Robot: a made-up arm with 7 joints. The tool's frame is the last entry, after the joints. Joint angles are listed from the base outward. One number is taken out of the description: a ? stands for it. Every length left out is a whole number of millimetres.
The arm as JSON. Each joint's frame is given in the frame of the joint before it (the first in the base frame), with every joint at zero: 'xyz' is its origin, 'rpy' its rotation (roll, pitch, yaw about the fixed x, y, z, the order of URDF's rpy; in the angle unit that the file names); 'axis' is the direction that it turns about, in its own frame. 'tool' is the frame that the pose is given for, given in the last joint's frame.
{
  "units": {
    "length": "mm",
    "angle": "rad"
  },
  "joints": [
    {
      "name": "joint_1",
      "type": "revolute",
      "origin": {
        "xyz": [
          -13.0,
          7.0,
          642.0
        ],
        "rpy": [
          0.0,
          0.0,
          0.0
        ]
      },
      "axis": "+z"
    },
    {
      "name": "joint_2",
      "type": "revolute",
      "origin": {
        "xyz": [
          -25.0,
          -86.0,
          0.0
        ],
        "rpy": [
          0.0,
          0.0,
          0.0
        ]
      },
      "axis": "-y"
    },
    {
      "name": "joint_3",
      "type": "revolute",
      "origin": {
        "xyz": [
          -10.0,
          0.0,
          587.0
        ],
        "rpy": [
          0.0,
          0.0,
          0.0
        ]
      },
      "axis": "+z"
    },
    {
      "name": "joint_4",
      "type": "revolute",
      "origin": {
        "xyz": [
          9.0,
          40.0,
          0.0
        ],
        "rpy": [
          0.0,
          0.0,
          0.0
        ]
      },
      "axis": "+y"
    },
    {
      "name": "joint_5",
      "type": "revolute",
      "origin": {
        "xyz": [
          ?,
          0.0,
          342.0
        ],
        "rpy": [
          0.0,
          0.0,
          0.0
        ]
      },
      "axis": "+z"
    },
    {
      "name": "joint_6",
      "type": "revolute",
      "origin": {
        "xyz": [
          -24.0,
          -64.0,
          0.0
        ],
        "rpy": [
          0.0,
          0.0,
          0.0
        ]
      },
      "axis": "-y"
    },
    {
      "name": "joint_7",
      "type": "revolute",
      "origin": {
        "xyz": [
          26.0,
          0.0,
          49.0
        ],
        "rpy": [
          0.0,
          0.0,
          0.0
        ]
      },
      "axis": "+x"
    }
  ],
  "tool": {
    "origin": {
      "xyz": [
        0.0,
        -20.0,
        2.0
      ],
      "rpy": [
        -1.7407,
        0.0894,
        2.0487
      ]
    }
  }
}
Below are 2 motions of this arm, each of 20 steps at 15 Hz.
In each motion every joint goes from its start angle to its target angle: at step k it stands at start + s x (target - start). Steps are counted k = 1, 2, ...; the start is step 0. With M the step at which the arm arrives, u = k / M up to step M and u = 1 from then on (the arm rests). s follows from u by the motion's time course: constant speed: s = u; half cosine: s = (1 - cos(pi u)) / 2; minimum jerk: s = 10 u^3 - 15 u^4 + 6 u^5.
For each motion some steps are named. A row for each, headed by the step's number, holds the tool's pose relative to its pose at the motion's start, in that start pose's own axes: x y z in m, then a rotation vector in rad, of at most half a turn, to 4 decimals.
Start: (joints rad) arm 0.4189 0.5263 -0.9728 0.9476 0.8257 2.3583 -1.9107
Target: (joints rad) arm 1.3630 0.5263 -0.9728 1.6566 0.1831 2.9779 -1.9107
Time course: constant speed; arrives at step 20
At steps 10, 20:
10: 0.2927 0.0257 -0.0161 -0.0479 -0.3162 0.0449
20: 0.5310 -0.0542 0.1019 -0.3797 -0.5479 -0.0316

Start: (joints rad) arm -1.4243 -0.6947 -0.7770 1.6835 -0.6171 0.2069 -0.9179
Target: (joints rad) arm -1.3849 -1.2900 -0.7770 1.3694 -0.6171 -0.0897 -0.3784
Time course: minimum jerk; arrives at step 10
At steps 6, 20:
6: -0.0243 -0.2545 -0.0075 0.2089 0.1083 -0.4136
20: -0.0292 -0.3743 -0.0449 0.2995 0.2153 -0.5864

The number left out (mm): -50.0
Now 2 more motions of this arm.
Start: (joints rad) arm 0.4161 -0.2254 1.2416 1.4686 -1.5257 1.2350 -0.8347
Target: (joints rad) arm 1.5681 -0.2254 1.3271 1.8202 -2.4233 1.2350 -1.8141
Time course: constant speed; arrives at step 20
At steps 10, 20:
10: 0.0201 -0.2672 0.0908 0.1980 0.3908 1.0959
20: 0.1899 -0.4065 0.2267 0.8252 1.2373 1.7523

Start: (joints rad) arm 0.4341 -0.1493 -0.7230 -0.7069 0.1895 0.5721 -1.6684
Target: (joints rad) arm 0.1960 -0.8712 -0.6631 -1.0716 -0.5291 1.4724 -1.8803
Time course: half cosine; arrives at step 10
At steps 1, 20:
1: 0.0036 -0.0096 -0.0079 0.0175 0.0102 0.0173
20: 0.3292 -0.3372 -0.2325 0.5203 0.4912 0.8292

